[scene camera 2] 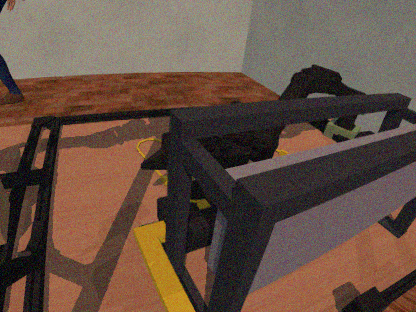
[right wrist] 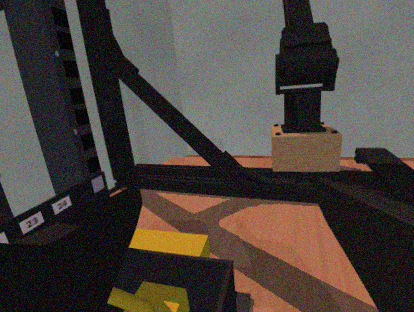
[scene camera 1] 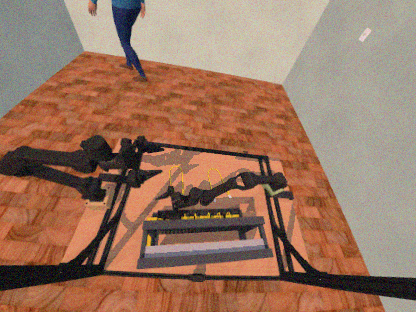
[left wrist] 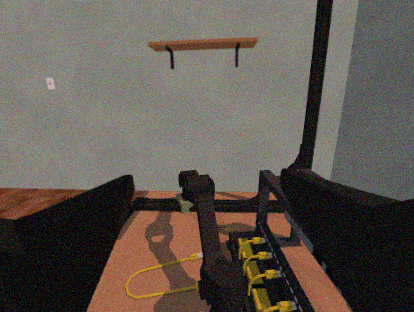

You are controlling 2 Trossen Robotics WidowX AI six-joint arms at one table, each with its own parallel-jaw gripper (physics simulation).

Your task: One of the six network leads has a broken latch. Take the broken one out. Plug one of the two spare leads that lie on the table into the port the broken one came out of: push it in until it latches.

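Pixels of known places: left gripper, fingertip midpoint: [scene camera 1: 163, 159] [left wrist: 208, 178]; right gripper, fingertip midpoint: [scene camera 2: 155, 179] [right wrist: 227, 191] [scene camera 1: 156, 208]; left arm's base at its link origin: [right wrist: 301, 128] [scene camera 1: 98, 195]; right arm's base at its link origin: [scene camera 2: 344, 125] [scene camera 1: 274, 185].
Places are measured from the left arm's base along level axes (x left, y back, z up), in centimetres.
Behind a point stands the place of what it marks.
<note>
Several yellow network leads [scene camera 1: 207, 216] @[x -12.2, y -56.1, z 1.0 cm] [left wrist: 264, 255] @[x -14.9, y -61.3, z 1.3 cm] sit plugged in a row in the black patch panel [left wrist: 274, 247] @[x -18.1, y -63.1, z 1.9 cm] behind the dark rack frame [scene camera 1: 203, 223] @[x -18.7, y -50.2, z 18.4 cm] [scene camera 2: 268, 114] @[x -19.9, y -38.1, z 18.1 cm]. Two spare yellow leads lie looped on the table, one to the left [scene camera 1: 176, 173] [left wrist: 144, 278] [scene camera 2: 141, 148] @[x 17.4, y -34.5, z -7.3 cm] and one to the right [scene camera 1: 214, 176]. My right gripper [scene camera 1: 168, 198] [scene camera 2: 154, 161] @[x -7.6, y -29.7, z 2.7 cm] is open and empty, low at the left end of the panel. My left gripper [scene camera 1: 158, 160] @[x 0.1, y -35.0, z 34.1 cm] [left wrist: 208, 178] @[x 0.1, y -35.0, z 34.1 cm] is open and empty, raised over the table's far left corner. I cannot tell which latch is broken.
A black bar frame [scene camera 1: 191, 275] @[x -36.4, y -47.3, z -6.0 cm] runs round the table. A yellow block [scene camera 1: 148, 239] @[x -20.6, y -26.6, z -3.8 cm] [scene camera 2: 157, 263] @[x -18.1, y -26.0, z -3.8 cm] [right wrist: 168, 241] @[x -13.6, y -26.0, z -3.8 cm] lies at the rack's left foot. The left arm stands on a tan block [right wrist: 306, 148] @[x 0.0, y -5.0, z -2.1 cm]. A person [scene camera 1: 127, 28] walks on the floor beyond the table.
</note>
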